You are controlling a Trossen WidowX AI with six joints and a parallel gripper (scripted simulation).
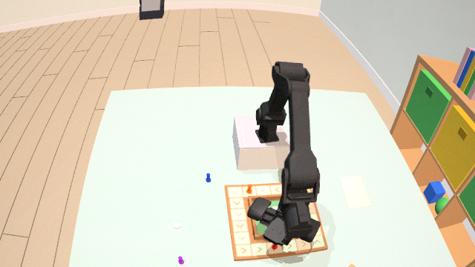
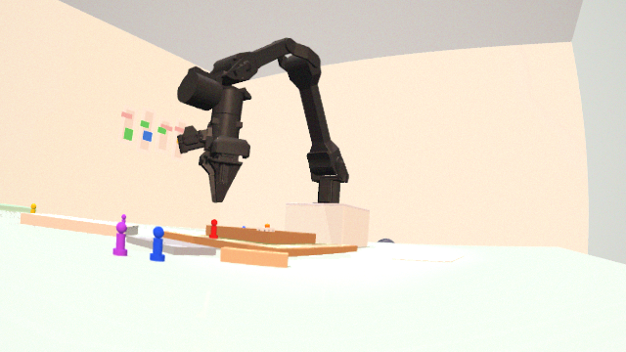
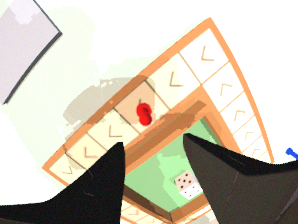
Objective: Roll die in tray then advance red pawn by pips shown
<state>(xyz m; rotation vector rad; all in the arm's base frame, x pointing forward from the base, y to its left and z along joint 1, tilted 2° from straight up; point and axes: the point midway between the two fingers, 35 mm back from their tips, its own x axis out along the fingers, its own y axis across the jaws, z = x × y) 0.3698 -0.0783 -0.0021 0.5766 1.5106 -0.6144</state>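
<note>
Right now my gripper tip is 50 mm above the red pawn. Round my gripper tip: green tray 100 mm behind, 70 mm below, 40 mm to the left; white die 120 mm behind, 50 mm below, 40 mm to the left; orange pawn 220 mm behind, 50 mm below, 20 mm to the right.
</note>
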